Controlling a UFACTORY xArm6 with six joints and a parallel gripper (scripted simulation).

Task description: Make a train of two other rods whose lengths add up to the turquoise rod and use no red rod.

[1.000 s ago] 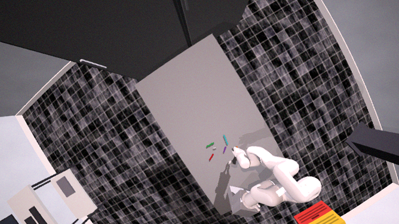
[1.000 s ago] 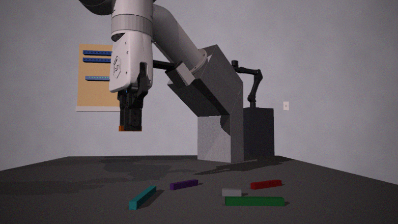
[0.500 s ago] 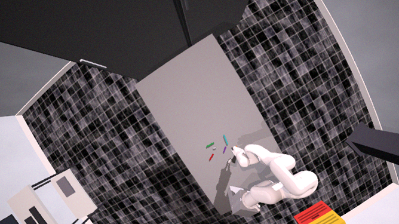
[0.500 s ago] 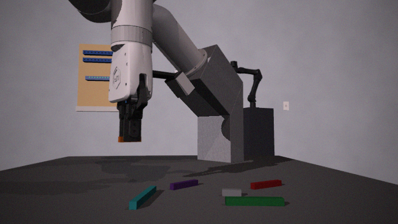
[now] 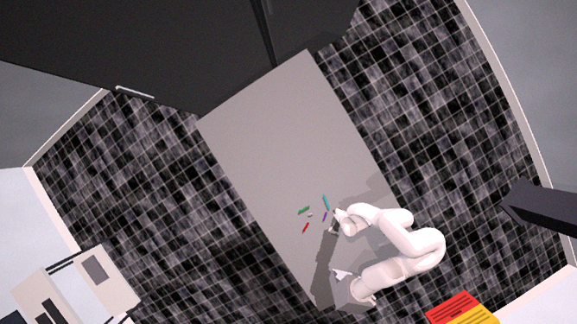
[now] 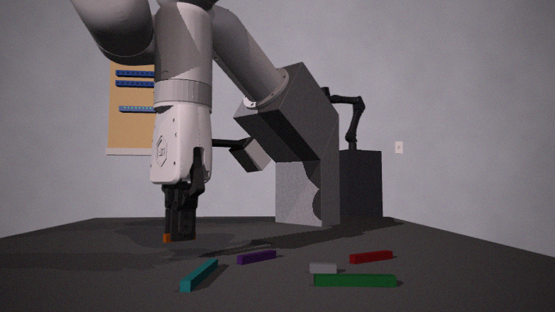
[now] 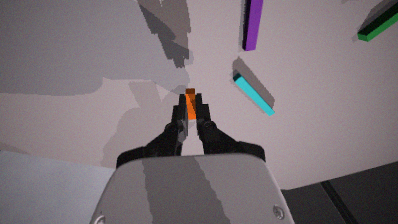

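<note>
The purple rod is 90 mm to the left of my hand, 40 mm below it and 40 mm ahead of it. Also, from my hand: turquoise rod: 100 mm ahead, 40 mm below, 10 mm to the left; then grey rod: 140 mm to the left, 120 mm ahead, 40 mm below; then orange rod: 20 mm below.
</note>
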